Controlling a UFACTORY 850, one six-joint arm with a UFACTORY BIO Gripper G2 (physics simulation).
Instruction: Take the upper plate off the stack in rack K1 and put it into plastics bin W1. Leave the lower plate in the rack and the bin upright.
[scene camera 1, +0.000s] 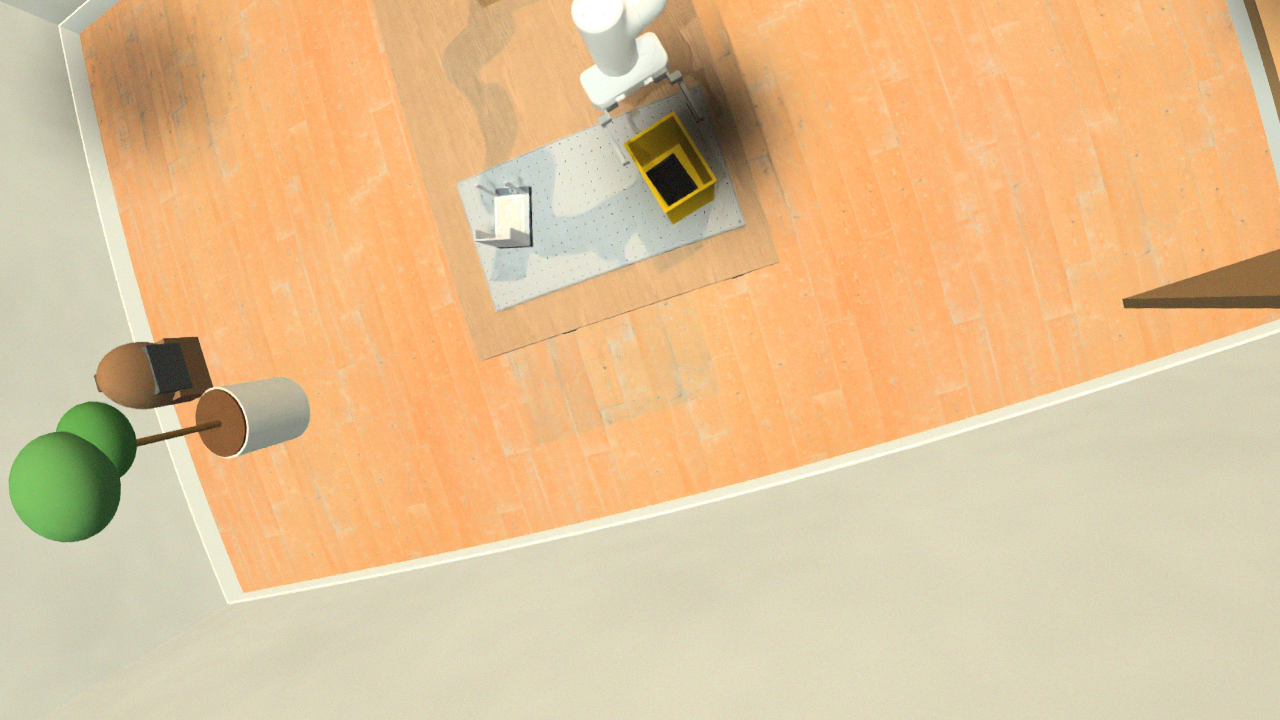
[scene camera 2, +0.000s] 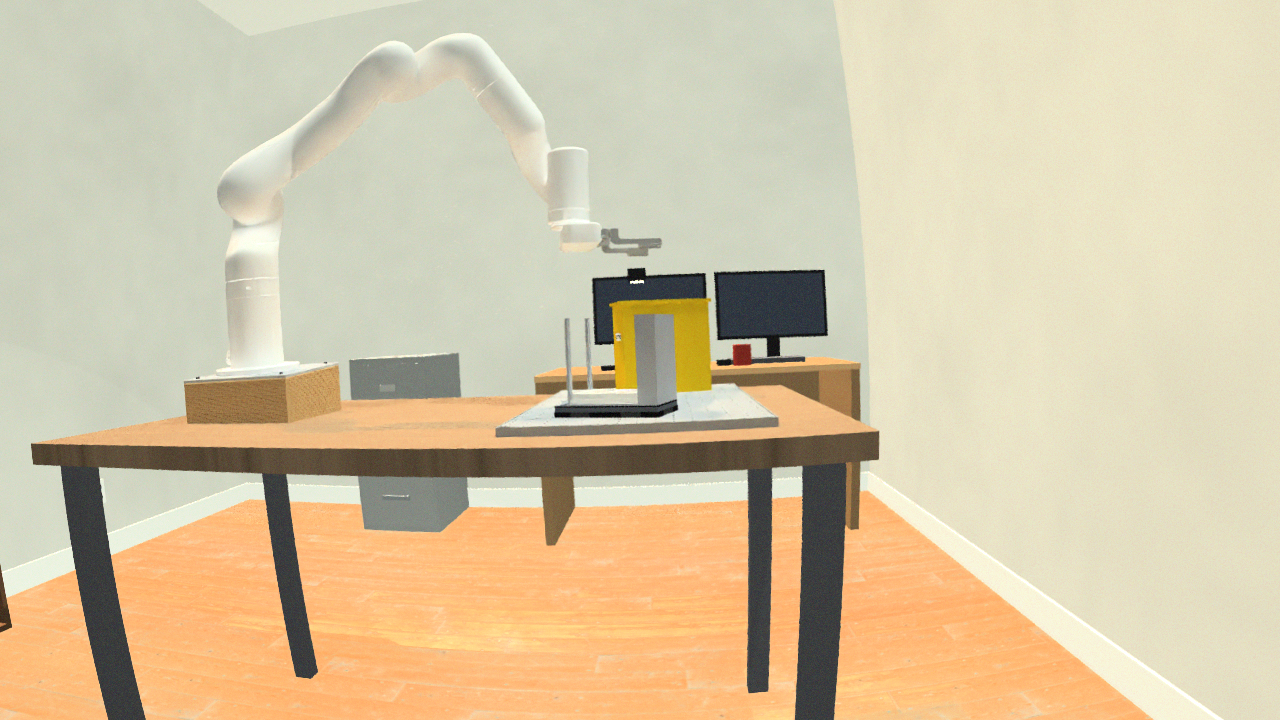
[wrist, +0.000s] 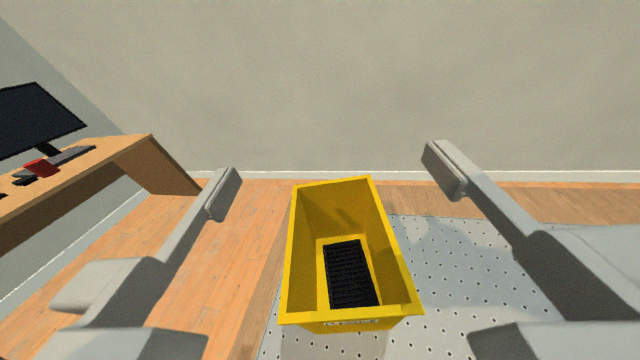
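Gripper (scene camera 1: 663, 142), (scene camera 2: 654, 247), (wrist: 325, 162). Black plate (scene camera 1: 669, 177), (wrist: 349, 282). Yellow plastics bin W1 (scene camera 2: 691, 319), (scene camera 1: 667, 136), (wrist: 326, 212).
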